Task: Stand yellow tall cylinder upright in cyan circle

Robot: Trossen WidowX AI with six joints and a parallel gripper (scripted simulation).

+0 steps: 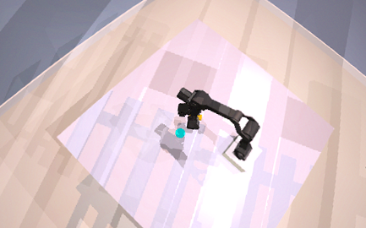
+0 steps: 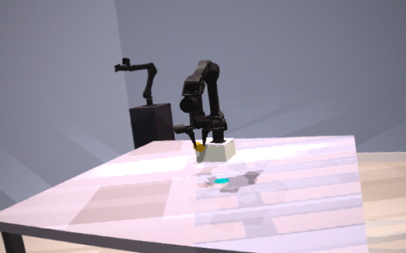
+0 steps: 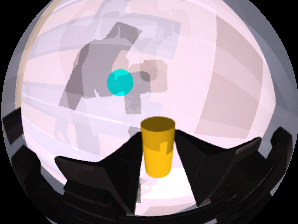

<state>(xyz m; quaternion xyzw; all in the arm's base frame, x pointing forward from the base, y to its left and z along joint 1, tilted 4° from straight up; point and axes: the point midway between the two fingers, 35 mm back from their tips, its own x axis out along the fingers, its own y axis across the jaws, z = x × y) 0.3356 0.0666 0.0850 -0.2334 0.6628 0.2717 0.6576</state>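
My gripper tip is now 20 mm past the yellow cylinder and 10 mm to the left of it. From my gripper tip the other things lie so: cyan circle: 140 mm below, 80 mm to the left, 10 mm behind.
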